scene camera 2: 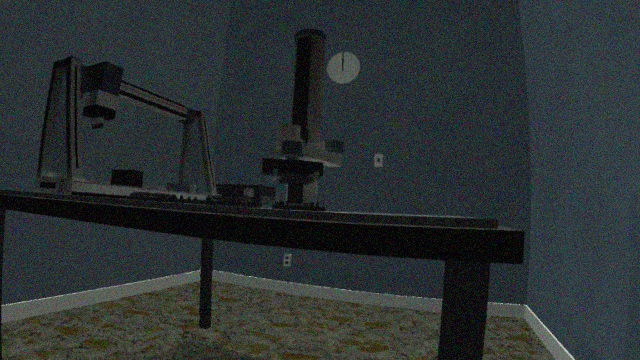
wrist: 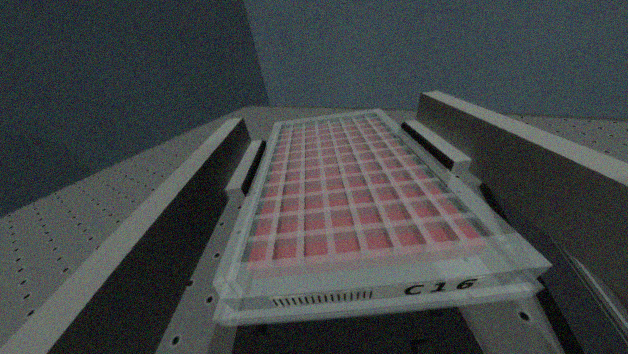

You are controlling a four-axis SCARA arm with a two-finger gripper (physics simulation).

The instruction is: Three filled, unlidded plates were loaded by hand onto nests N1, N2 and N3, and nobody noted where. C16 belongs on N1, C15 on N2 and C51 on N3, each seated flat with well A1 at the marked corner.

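Places are measured from the arm's base along level axes (x ahead, y left, z up), in centimetres.
Where they show: gripper, between the fingertips: (scene camera 2: 296,173) (wrist: 331,122).
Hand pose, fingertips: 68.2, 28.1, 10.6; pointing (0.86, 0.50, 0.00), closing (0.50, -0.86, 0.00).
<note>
Things, the pixels of their centre, and the offset from my fingertips, as dx, dy, dz. "spot": a spot on its surface instead.
- clear plate, middle of its body: (wrist: 338,165) (scene camera 2: 295,180) -2.1, -1.2, -1.5
- gantry frame, a spot on its surface: (scene camera 2: 75,125) spot: +14.9, -78.8, +14.6
- dark box, a spot on its surface: (scene camera 2: 126,177) spot: -11.7, -81.4, -0.7
A clear plate (wrist: 345,200) labelled C16, with red-filled wells in a grid and no lid, fills the middle of the wrist view. Its label and barcode are on the near end face. My gripper (wrist: 331,122) is shut on it, one dark pad along each long side, and holds it level above the perforated deck. In scene camera 2 the gripper (scene camera 2: 300,175) hangs low beside the arm column, above the table, with the plate too dark to make out clearly. Plates C15 and C51 cannot be made out, and the nest marks are not readable.
A gantry frame (scene camera 2: 75,125) with a hanging head stands at the left of the table (scene camera 2: 350,240). A dark box (scene camera 2: 126,177) stands under it. Low dark fixtures (scene camera 2: 245,192) lie between the gantry and the arm column (scene camera 2: 309,85). Dark surfaces show below the plate in the wrist view.
</note>
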